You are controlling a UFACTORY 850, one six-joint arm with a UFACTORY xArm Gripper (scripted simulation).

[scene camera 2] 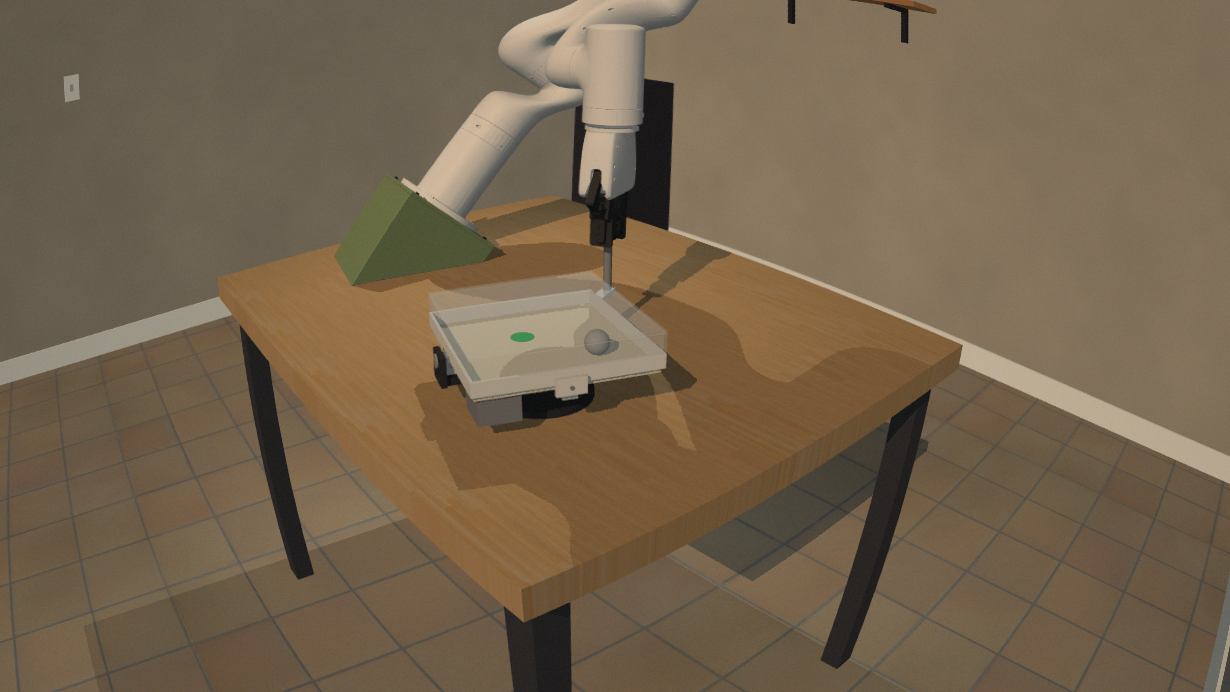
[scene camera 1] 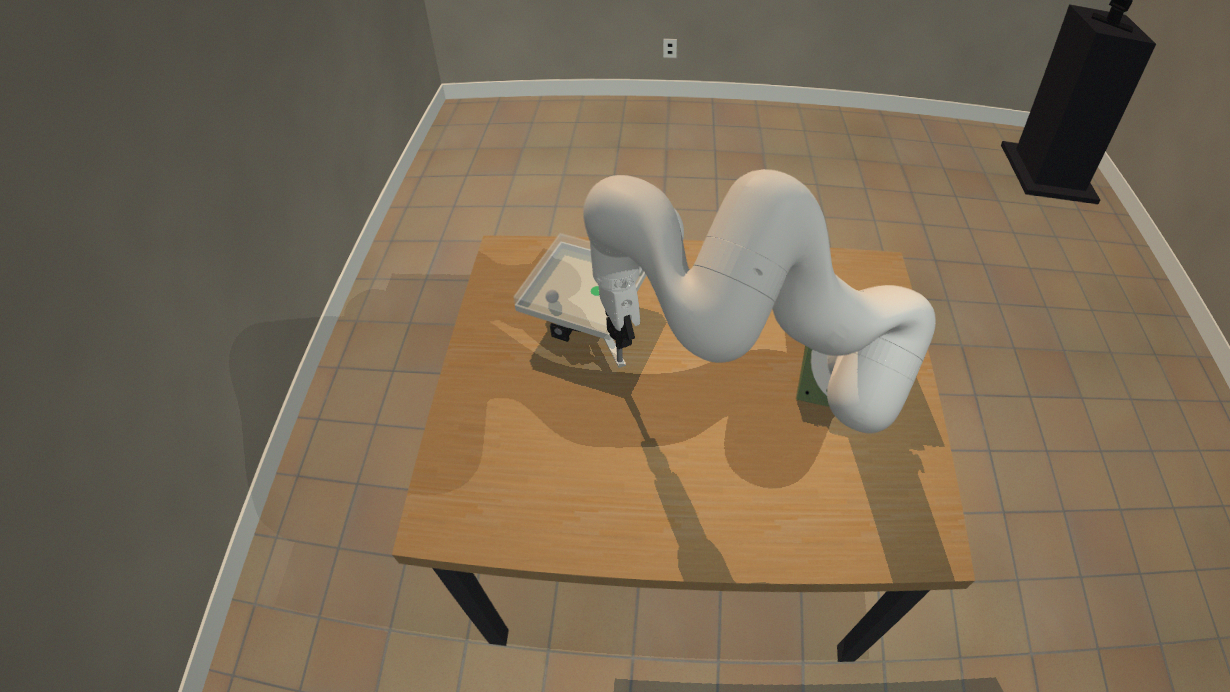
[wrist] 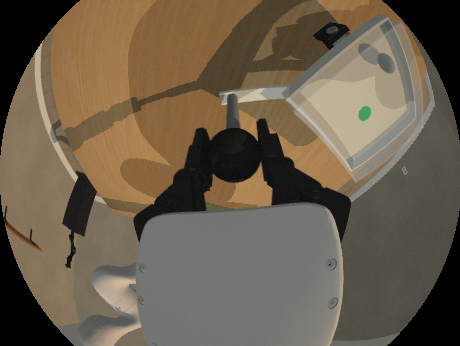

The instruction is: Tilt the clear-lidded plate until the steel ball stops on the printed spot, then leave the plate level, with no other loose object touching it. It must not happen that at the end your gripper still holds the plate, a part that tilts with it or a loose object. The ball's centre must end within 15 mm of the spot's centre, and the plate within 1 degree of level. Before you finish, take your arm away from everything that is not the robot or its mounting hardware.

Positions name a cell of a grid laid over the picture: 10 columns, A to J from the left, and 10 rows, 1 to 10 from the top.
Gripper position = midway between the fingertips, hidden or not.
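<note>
Scene camera 2 has the gripper (scene camera 2: E4) and a clear-lidded plate (scene camera 2: E5). You get the gripper (scene camera 1: F5) in the other scene view too, along with the plate (scene camera 1: E5). And from the wrist, there's the gripper again (wrist: F4), plus the plate (wrist: H3).
</note>
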